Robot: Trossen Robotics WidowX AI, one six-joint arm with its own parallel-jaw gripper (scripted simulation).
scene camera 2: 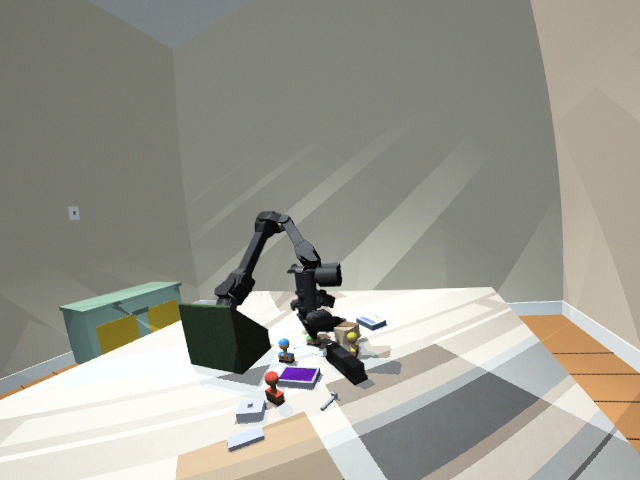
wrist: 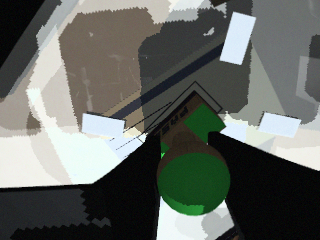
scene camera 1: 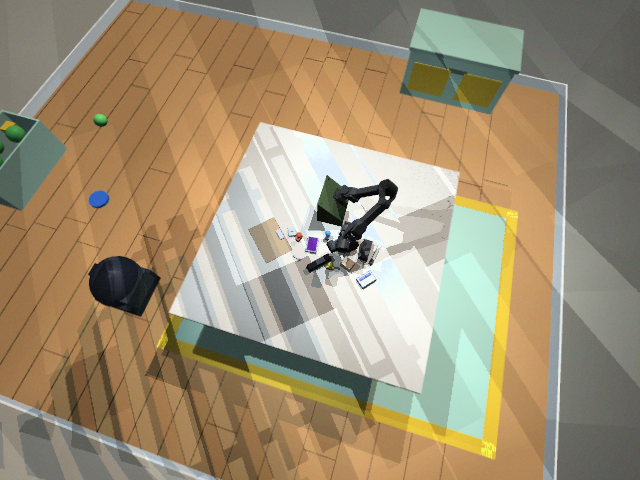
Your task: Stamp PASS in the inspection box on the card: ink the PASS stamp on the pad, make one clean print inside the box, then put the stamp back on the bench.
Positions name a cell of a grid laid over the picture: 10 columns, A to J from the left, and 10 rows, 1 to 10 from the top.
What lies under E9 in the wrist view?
My gripper.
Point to a tan board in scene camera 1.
At E6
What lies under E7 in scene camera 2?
My gripper.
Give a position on a black block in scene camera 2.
F8
